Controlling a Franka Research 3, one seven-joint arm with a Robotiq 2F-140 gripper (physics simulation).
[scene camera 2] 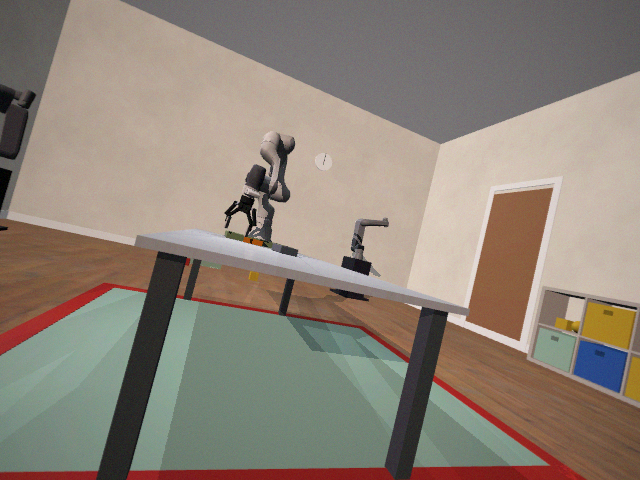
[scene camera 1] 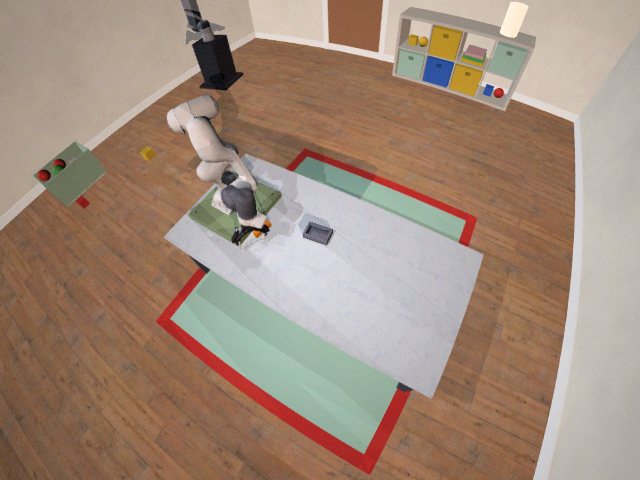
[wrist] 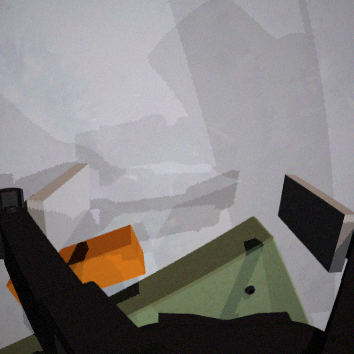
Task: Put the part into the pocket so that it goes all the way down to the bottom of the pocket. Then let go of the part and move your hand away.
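Note:
The orange part (scene camera 1: 256, 233) (scene camera 2: 253, 241) (wrist: 115, 260) lies on the table beside the green base plate; the gripper partly hides it in scene camera 1 and the wrist view. My gripper (scene camera 1: 253, 240) (scene camera 2: 239, 230) (wrist: 187, 190) is open and empty, its fingers spread wide above the table near the part. In the wrist view the part is at the lower left, partly behind the left finger. The dark grey block with the pocket (scene camera 1: 316, 240) (scene camera 2: 285, 250) stands on the table, apart from the part, towards the table's middle. The pocket's inside shows in scene camera 1.
The green base plate (scene camera 1: 206, 215) (scene camera 2: 235, 235) (wrist: 200, 295) lies under the arm's base, close to the gripper. The pale table (scene camera 1: 361, 284) (scene camera 2: 310, 268) extends beyond the pocket block. Another arm on a black pedestal (scene camera 1: 216, 59) (scene camera 2: 356, 264) stands away from the table.

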